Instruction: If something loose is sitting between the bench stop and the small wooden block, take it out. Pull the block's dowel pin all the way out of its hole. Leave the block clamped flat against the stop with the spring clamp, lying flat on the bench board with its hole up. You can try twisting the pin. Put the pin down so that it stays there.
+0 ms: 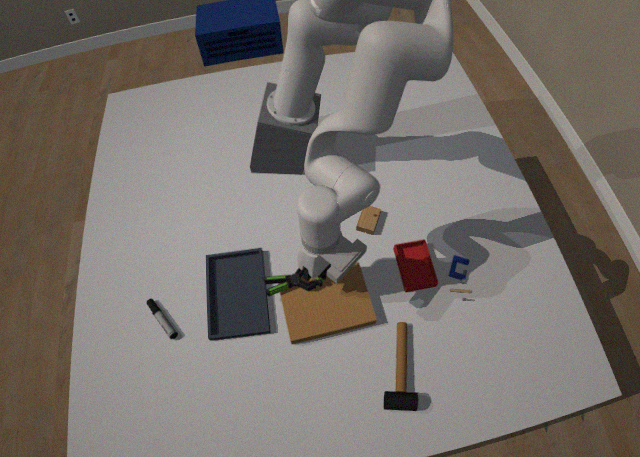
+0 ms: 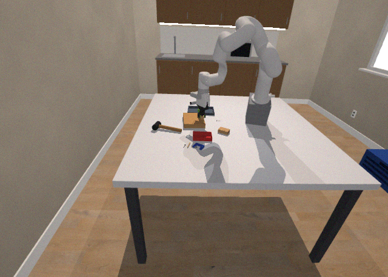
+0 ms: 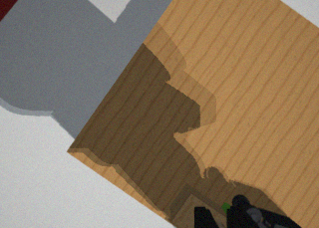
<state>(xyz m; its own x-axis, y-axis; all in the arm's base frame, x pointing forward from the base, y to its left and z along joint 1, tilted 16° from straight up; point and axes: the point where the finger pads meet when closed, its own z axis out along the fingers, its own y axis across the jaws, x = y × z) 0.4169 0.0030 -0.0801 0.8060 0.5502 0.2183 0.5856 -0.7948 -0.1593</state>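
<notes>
The dowel pin lies 20 mm below my hand. From my hand the other things lie so: red box (230 mm to the left, 70 mm below, 20 mm ahead); grey tray (210 mm to the right, 70 mm below, 20 mm behind); small wooden block (40 mm below).
</notes>
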